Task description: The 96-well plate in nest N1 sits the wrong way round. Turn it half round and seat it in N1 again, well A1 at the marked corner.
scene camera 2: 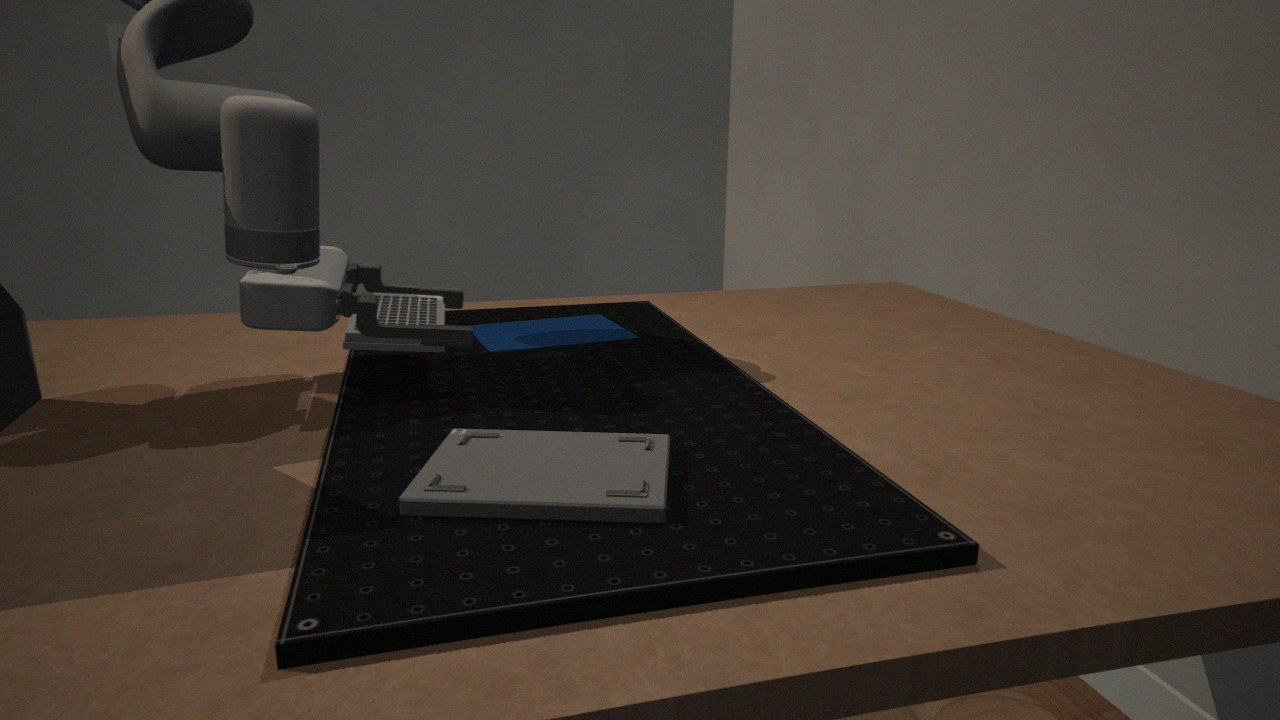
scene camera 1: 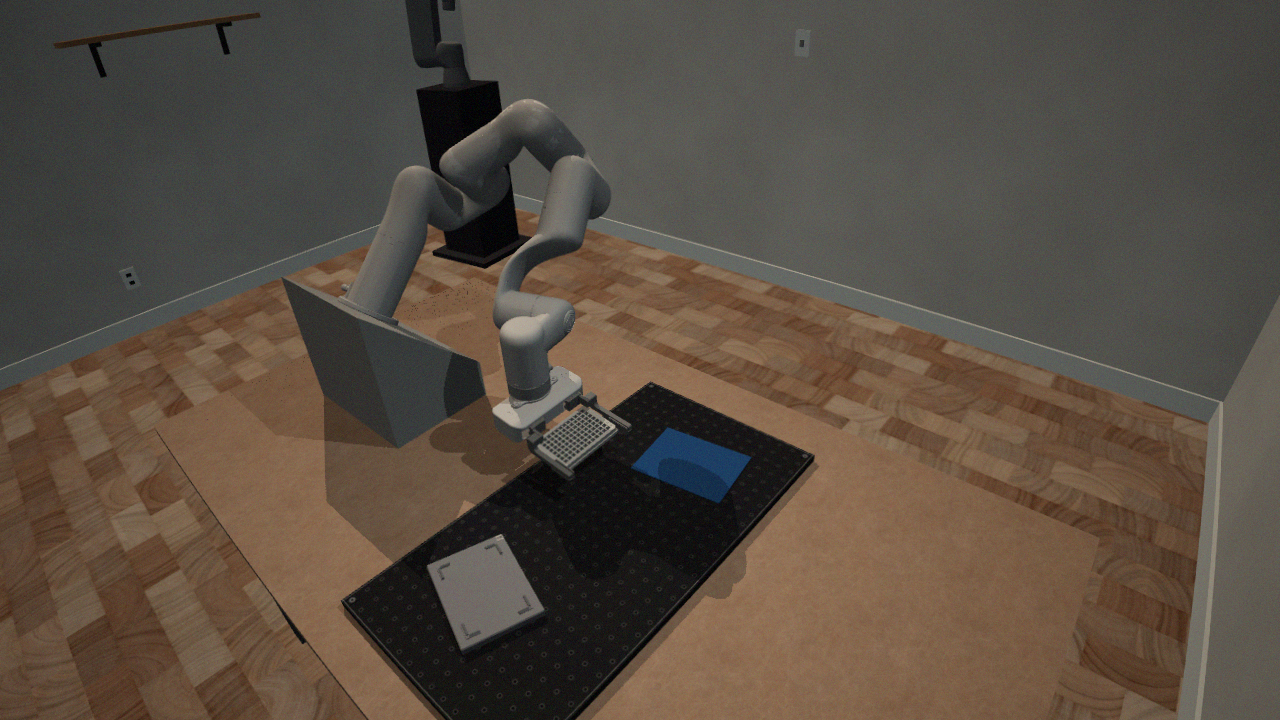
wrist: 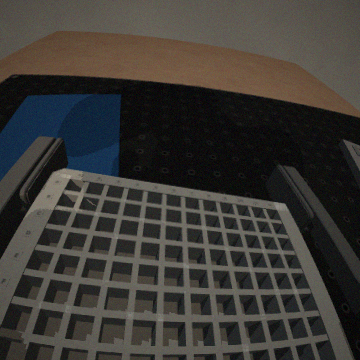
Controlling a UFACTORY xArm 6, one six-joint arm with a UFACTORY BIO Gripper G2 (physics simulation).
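The pale 96-well plate is level between the fingers of my gripper, which is shut on it. It hangs above the board's edge near the arm, away from the nest. In the wrist view, row letters run down the plate's left side and column numbers along its far edge, so A1 is at the far left. The grey nest N1 is empty, with raised brackets at its corners. A small pale mark shows at one nest corner, at the back left in scene camera 2.
The black perforated board carries the nest. A flat blue rectangle lies on it beyond the plate. The arm's grey wedge base stands behind the board on the brown table top.
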